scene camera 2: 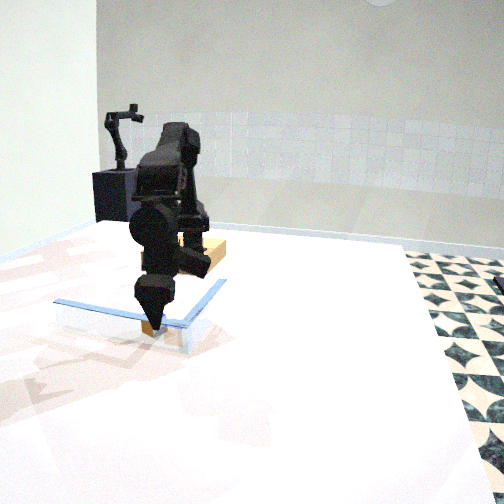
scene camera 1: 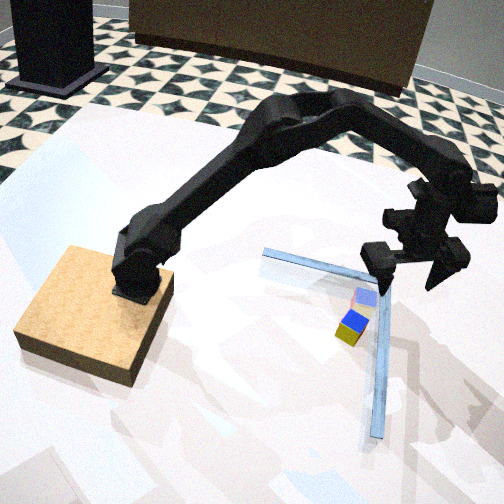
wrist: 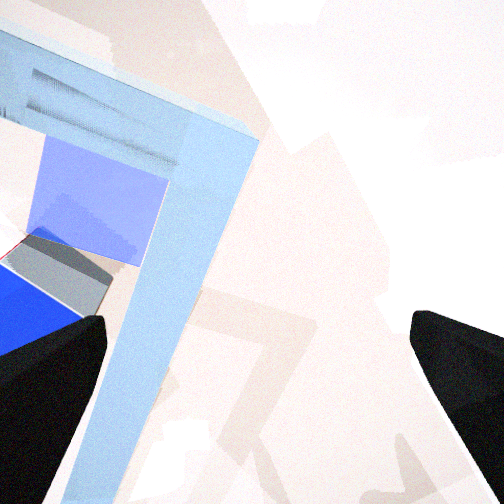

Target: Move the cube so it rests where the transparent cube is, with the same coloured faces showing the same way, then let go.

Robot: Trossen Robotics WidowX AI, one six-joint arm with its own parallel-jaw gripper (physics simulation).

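The cube (scene camera 1: 351,326) lies on the white table with a blue face up and a yellow side, against the inner side of the L-shaped pale blue rail (scene camera 1: 378,330). The transparent cube (scene camera 1: 366,297) sits just behind it, nearer the rail's corner, with a pale blue top. In the wrist view the cube (wrist: 35,300) shows blue and grey at the left edge, touching the transparent cube (wrist: 95,200). My gripper (scene camera 1: 415,270) is open and empty, hovering above the table to the right of the rail, apart from the cube.
A wooden block (scene camera 1: 92,311) carries the arm's base at the left. The rail's long arm runs toward the table's front (scene camera 1: 378,400). In the second scene view the gripper (scene camera 2: 154,298) hides the cube.
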